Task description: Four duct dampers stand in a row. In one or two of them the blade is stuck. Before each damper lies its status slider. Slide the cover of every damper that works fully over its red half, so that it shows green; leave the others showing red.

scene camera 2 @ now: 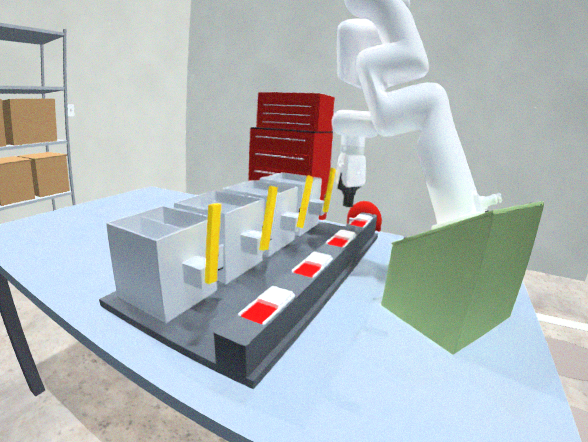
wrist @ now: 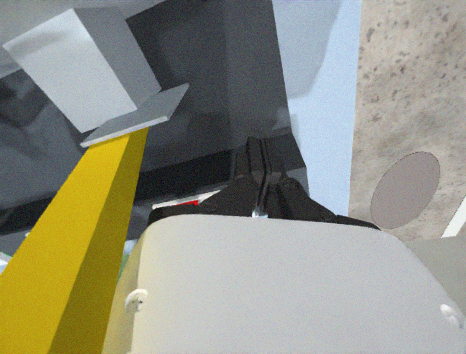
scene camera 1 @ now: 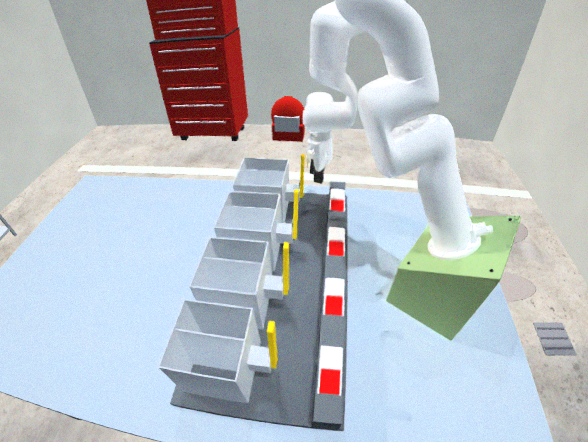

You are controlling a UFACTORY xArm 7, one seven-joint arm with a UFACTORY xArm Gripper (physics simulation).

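Pixels of known places: gripper, fingertip midpoint: (scene camera 2: 347,206) (wrist: 255,155) (scene camera 1: 318,181); arm's base at its link origin: (scene camera 2: 461,223) (scene camera 1: 454,244).
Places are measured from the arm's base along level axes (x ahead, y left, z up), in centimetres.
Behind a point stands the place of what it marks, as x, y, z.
Four grey box-shaped dampers stand in a row: nearest (scene camera 1: 215,345) {50.3, 30.2, -7.0} (scene camera 2: 137,270) {49.2, 38.1, -9.8}, second (scene camera 1: 232,275) {52.6, 11.7, -7.9}, third (scene camera 1: 250,215) {53.3, -7.8, -5.8}, farthest (scene camera 1: 262,172) {54.6, -26.6, -4.1}. Each has an upright yellow lever, the farthest lever (scene camera 1: 302,175) {41.5, -26.5, -3.8} (scene camera 2: 329,190) {41.2, -26.3, -4.6} (wrist: 75,240) {42.3, -29.2, -0.6} among them. Four status sliders, nearest (scene camera 1: 330,370) {26.4, 29.2, -11.8} (scene camera 2: 266,305) {26.3, 29.2, -12.3}, second (scene camera 1: 334,297) {27.2, 10.7, -12.0} (scene camera 2: 312,265) {27.3, 10.7, -12.3}, third (scene camera 1: 336,241) {28.5, -7.7, -12.1} (scene camera 2: 341,239) {28.1, -7.8, -12.3}, farthest (scene camera 1: 337,200) {29.7, -26.3, -11.9} (scene camera 2: 360,220) {29.9, -26.3, -12.1}, all show red beside a white cover. My gripper (scene camera 1: 318,181) {36.9, -32.9, -10.4} (scene camera 2: 348,204) {36.9, -32.9, -10.4} (wrist: 255,155) {36.9, -32.9, -10.4} is shut and empty, at the far end of the row, beside the farthest lever and above the base. In the wrist view it partly hides a slider.
The dark base (scene camera 1: 295,400) {32.8, 35.1, -18.6} (scene camera 2: 170,335) {39.4, 39.7, -18.6} carries the dampers and the raised slider rail (scene camera 1: 329,417) {25.4, 38.7, -12.4} (scene camera 2: 232,345) {25.1, 39.8, -13.3}. The green arm stand (scene camera 1: 440,300) {2.3, 11.1, -8.0} (scene camera 2: 450,290) {-0.7, 12.8, -8.9} is to the right. A red drawer cabinet (scene camera 1: 200,75) (scene camera 2: 285,145) and a red rounded object (scene camera 1: 287,107) (scene camera 2: 367,207) are behind.
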